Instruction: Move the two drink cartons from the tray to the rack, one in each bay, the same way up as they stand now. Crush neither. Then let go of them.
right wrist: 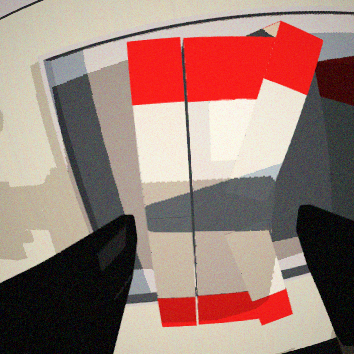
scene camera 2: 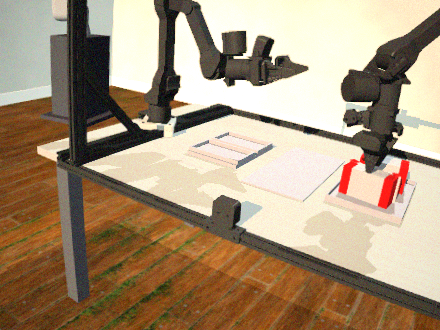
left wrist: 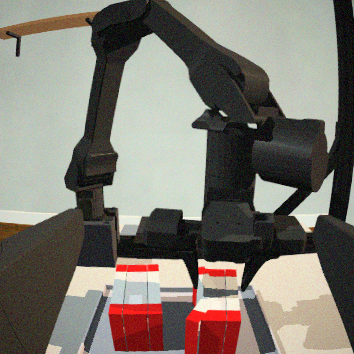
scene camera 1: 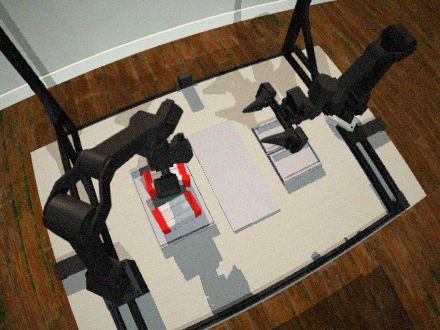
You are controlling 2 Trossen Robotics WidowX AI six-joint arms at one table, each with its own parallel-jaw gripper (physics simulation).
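Pixels of known places: left gripper, fingertip midpoint: (scene camera 2: 302, 70) (left wrist: 203, 225) (scene camera 1: 251, 125); right gripper, fingertip midpoint: (right wrist: 218, 222) (scene camera 2: 372, 169) (left wrist: 218, 288) (scene camera 1: 164, 173); left arm's base at its link origin: (scene camera 2: 158, 120) (scene camera 1: 345, 113); right arm's base at its link origin: (left wrist: 90, 214) (scene camera 1: 117, 284).
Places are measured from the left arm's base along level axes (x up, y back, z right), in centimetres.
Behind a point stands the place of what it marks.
Observation:
Two white cartons with red end bands lie side by side in the pale tray (scene camera 1: 189, 235) {x -2.1, y -64.3, z 22.7 cm} (scene camera 2: 367, 212) {x -3.1, y -52.5, z 45.3 cm}. One carton (scene camera 2: 367, 184) {x 1.2, y -53.2, z 39.8 cm} (left wrist: 220, 300) {x 3.8, y -52.7, z 36.5 cm} (right wrist: 165, 145) {x 3.8, y -51.4, z 37.2 cm} is under my right gripper (scene camera 1: 167, 192) (scene camera 2: 370, 167) {x 4.2, y -54.6, z 37.7 cm} (right wrist: 218, 222) {x 4.2, y -54.6, z 37.7 cm}, which points down and is open, a finger on each side with gaps visible in its wrist view. The other carton (scene camera 1: 177, 210) {x 3.8, y -61.0, z 28.5 cm} (left wrist: 136, 325) {x 1.8, y -55.7, z 26.3 cm} lies beside it. The rack (scene camera 1: 303, 174) {x -2.6, y -28.8, z 3.3 cm} (scene camera 2: 215, 156) {x -2.1, y -18.5, z 21.8 cm} has two bays with a divider; no carton is in it. My left gripper (scene camera 1: 256, 125) {x 22.5, y -37.8, z 22.0 cm} (scene camera 2: 306, 68) {x 22.5, y -37.8, z 22.0 cm} is wide open and empty, high above the table by the rack.
A flat pale panel (scene camera 1: 235, 175) (scene camera 2: 295, 172) lies between tray and rack. A small black block (scene camera 1: 185, 80) {x 0.9, y -22.3, z 53.9 cm} (scene camera 2: 226, 212) {x 0.1, y -21.3, z 56.2 cm} stands at the table's edge. Dark rails run along the table edges, and dark posts rise at its sides.

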